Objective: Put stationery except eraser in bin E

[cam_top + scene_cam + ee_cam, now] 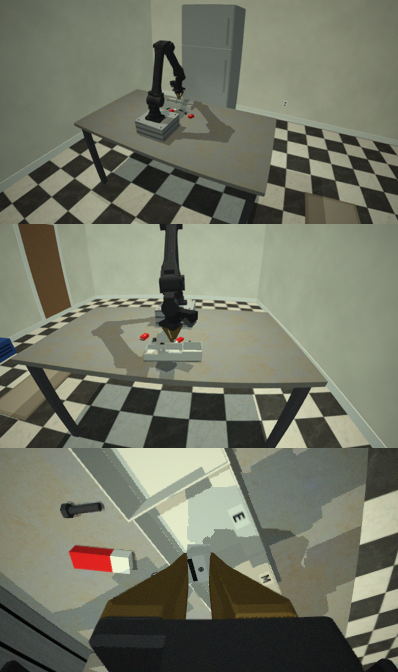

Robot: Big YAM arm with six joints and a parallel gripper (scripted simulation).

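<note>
The joined bins lies 60 mm below my hand. Also, from my hand: black AAA battery: 90 mm behind, 70 mm below, 60 mm to the right; then red item: 110 mm behind, 70 mm below, 10 mm to the left; then grey pencil sharpener: right at my hand.
</note>
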